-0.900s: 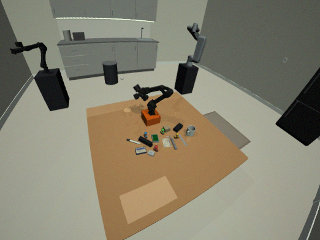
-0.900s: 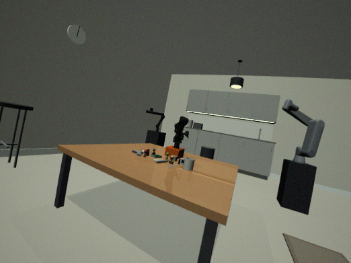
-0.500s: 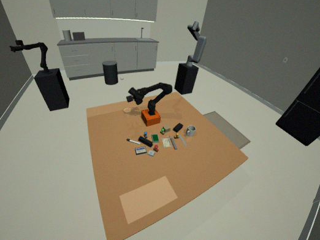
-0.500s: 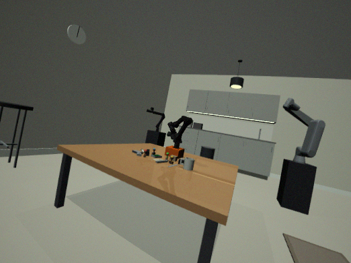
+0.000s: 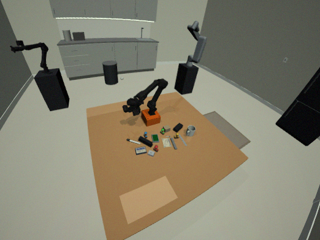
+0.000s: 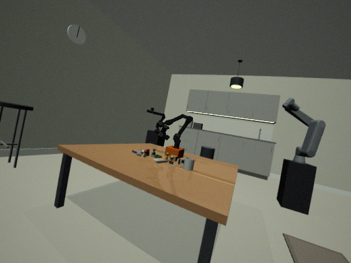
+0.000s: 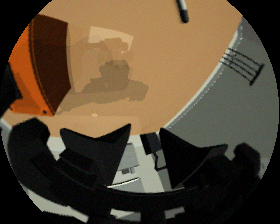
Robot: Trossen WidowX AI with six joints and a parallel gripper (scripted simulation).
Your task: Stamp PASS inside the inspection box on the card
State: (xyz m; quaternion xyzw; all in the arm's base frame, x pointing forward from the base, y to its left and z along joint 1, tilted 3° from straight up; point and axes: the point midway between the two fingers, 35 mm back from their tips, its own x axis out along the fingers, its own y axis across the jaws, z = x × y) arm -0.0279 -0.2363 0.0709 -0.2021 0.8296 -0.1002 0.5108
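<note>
Right now my gripper tip is 27 cm to the right of the PASS stamp, 26 cm short of it and 13 cm above it. The rest, counted from my gripper tip: black block: 31 cm ahead, 13 cm below, 7 cm to the left; blue stamp: 24 cm ahead, 13 cm below, 10 cm to the left; marker: 25 cm ahead, 14 cm below, 4 cm to the right.
</note>
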